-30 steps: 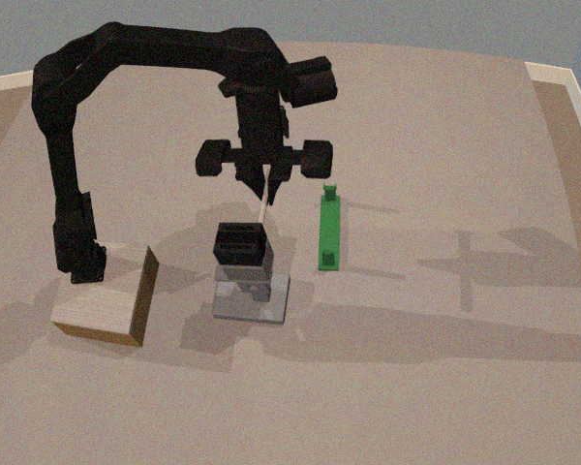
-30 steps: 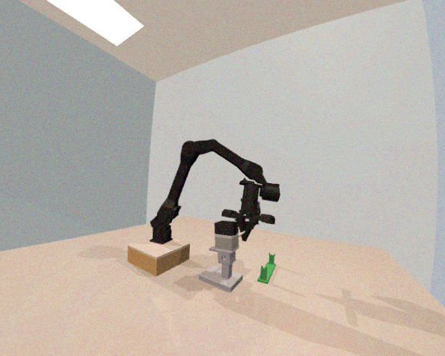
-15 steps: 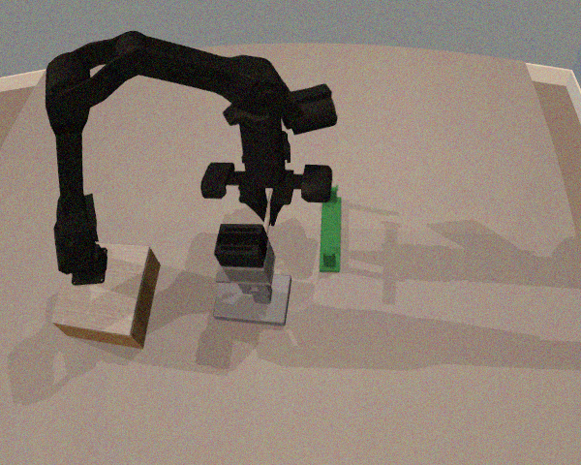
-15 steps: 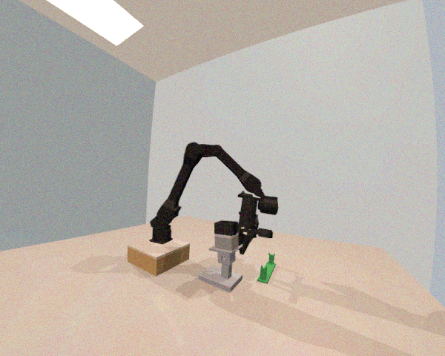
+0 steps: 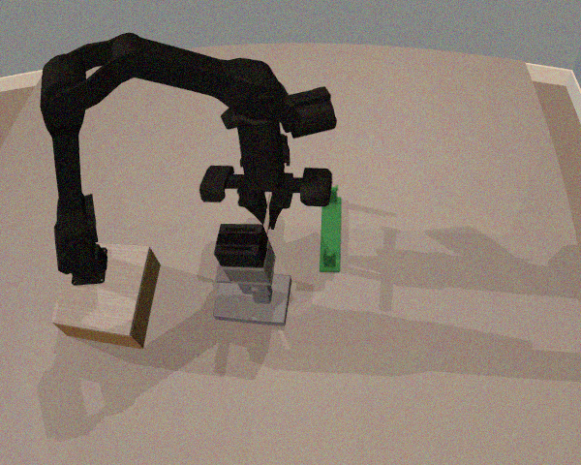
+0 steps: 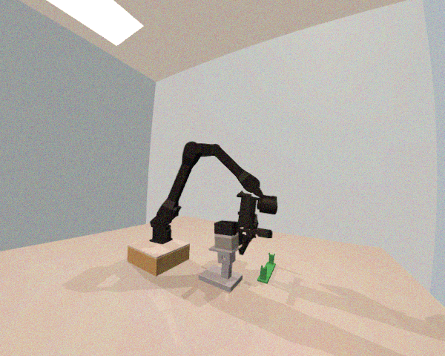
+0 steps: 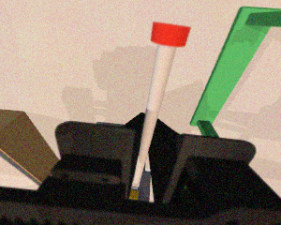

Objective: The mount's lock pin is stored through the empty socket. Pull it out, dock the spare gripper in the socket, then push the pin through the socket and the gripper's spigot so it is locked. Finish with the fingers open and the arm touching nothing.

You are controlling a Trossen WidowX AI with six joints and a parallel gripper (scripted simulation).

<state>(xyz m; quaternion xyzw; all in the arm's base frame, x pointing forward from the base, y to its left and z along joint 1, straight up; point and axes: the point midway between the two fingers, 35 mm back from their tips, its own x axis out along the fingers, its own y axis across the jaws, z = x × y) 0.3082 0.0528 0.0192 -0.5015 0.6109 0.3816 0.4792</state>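
Right now my gripper tip is 100 mm to the left of the grey mount and 30 mm past it. From my gripper tip the other things lie so: green pin holder (90 mm ahead, 20 mm below, 10 mm to the left); spare gripper (100 mm to the right, 80 mm above, 30 mm behind).
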